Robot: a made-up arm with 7 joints. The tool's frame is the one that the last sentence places.
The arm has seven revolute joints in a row. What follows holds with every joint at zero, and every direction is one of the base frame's.
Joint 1 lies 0.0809 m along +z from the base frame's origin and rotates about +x.
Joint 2 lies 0.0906 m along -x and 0.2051 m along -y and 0.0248 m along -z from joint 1 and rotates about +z.
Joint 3 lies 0.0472 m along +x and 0.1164 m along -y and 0.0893 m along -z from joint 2 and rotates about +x.
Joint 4 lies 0.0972 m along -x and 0.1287 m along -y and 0.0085 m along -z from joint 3 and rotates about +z.
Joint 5 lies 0.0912 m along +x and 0.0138 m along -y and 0.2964 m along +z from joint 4 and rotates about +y.
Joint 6 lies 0.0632 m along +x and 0.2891 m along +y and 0.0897 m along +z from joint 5 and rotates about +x.
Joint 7 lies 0.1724 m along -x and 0.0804 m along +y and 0.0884 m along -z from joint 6 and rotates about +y.
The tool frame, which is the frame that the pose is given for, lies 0.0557 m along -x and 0.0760 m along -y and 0.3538 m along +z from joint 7; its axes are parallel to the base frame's.
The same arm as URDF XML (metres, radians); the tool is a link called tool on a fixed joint. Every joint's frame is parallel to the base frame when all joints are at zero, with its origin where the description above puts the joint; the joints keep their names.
<robot name="arm">
  <joint name="tool_fixed" type="fixed">
    <parent link="link7"/>
    <child link="tool"/>
    <origin xyz="-0.0557 -0.0760 0.3538"/>
  </joint>
  <joint name="joint 7" type="continuous">
    <parent link="link6"/>
    <child link="link7"/>
    <origin xyz="-0.1724 0.0804 -0.0884"/>
    <axis xyz="0 1 0"/>
  </joint>
  <joint name="joint 6" type="continuous">
    <parent link="link5"/>
    <child link="link6"/>
    <origin xyz="0.0632 0.2891 0.0897"/>
    <axis xyz="1 0 0"/>
  </joint>
  <joint name="joint 5" type="continuous">
    <parent link="link4"/>
    <child link="link5"/>
    <origin xyz="0.0912 -0.0138 0.2964"/>
    <axis xyz="0 1 0"/>
  </joint>
  <joint name="joint 4" type="continuous">
    <parent link="link3"/>
    <child link="link4"/>
    <origin xyz="-0.0972 -0.1287 -0.0085"/>
    <axis xyz="0 0 1"/>
  </joint>
  <joint name="joint 3" type="continuous">
    <parent link="link2"/>
    <child link="link3"/>
    <origin xyz="0.0472 -0.1164 -0.0893"/>
    <axis xyz="1 0 0"/>
  </joint>
  <joint name="joint 2" type="continuous">
    <parent link="link1"/>
    <child link="link2"/>
    <origin xyz="-0.0906 -0.2051 -0.0248"/>
    <axis xyz="0 0 1"/>
  </joint>
  <joint name="joint 1" type="continuous">
    <parent link="base_link"/>
    <child link="link1"/>
    <origin xyz="0.0000 0.0000 0.0809"/>
    <axis xyz="1 0 0"/>
  </joint>
  <link name="base_link"/>
  <link name="link1"/>
  <link name="link2"/>
  <link name="link3"/>
  <link name="link4"/>
  <link name="link5"/>
  <link name="link6"/>
  <link name="link7"/>
  <link name="tool"/>
</robot>

